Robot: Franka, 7 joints.
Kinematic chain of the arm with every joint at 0, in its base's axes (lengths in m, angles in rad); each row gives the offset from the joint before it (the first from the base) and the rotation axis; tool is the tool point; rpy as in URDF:
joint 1: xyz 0 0 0.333 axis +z
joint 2: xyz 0 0 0 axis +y
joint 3: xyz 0 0 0.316 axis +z
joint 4: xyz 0.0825 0 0 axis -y
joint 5: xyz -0.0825 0 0.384 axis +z
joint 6: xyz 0 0 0 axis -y
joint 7: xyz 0.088 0 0 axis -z
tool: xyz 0 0 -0.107 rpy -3.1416 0 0
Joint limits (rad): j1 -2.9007..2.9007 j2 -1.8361..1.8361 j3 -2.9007..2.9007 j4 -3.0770..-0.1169 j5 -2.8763..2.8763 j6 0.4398..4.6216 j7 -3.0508..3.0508
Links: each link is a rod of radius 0.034 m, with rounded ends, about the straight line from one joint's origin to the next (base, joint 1, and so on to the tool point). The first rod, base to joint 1, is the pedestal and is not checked.
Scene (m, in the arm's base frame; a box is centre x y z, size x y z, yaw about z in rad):
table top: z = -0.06
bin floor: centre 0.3 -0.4 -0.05 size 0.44 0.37 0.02 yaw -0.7
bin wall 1: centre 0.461 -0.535 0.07 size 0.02 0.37 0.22 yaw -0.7
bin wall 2: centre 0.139 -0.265 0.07 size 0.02 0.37 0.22 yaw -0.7
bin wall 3: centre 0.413 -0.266 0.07 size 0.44 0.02 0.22 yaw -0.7
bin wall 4: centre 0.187 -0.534 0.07 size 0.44 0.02 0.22 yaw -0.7
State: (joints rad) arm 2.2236 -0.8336 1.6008 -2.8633 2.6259 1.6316 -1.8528
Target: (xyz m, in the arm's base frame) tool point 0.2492 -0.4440 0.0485
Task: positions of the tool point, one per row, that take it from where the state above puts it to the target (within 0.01 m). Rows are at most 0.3 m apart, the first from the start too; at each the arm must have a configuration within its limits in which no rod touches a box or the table.
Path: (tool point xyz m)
1: -0.4015 -0.0556 0.2956
2: -0.3954 0.1411 0.3575
3: -0.2785 0.3258 0.4003
4: -0.0691 0.4332 0.4197
5: 0.1775 0.4165 0.4155
6: 0.3855 0.2679 0.3917
7: 0.4847 0.0248 0.3561
8: 0.4365 -0.2404 0.3186
9: 0.2492 -0.4440 0.2905
10: 0.2617 -0.4526 0.2167
11: 0.2626 -0.4530 0.1351
12: 0.2492 -0.4440 0.0485

